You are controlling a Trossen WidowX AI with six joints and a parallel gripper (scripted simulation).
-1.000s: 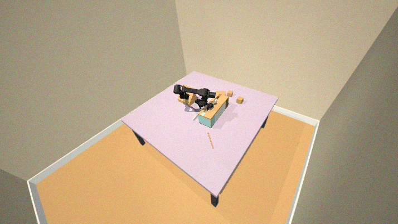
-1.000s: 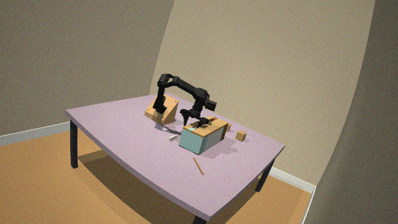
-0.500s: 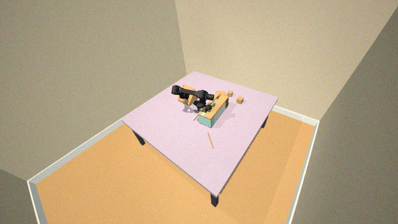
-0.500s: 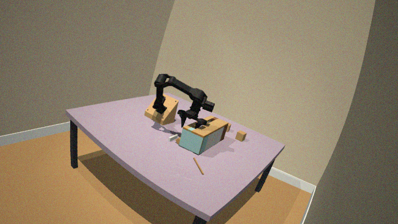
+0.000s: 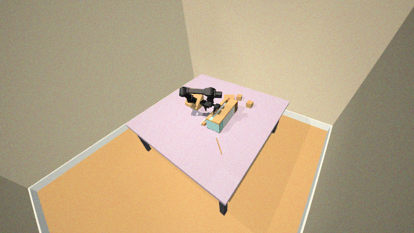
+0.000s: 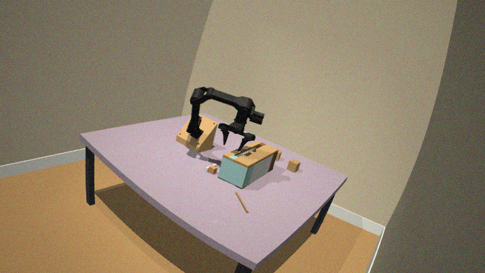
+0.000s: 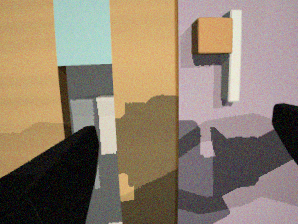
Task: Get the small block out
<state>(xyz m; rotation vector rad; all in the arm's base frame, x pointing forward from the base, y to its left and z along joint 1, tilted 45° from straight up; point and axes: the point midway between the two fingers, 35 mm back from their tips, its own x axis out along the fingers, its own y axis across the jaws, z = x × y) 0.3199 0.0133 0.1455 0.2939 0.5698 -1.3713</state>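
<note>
Right now my gripper tip is 4 cm past the tan block, 6 cm to the left of it and 13 cm above it. From my gripper tip the other things lie so: thin tan stick (24 cm ahead, 17 cm to the right, 14 cm below); then box (2 cm ahead, 12 cm to the left, 9 cm below).
</note>
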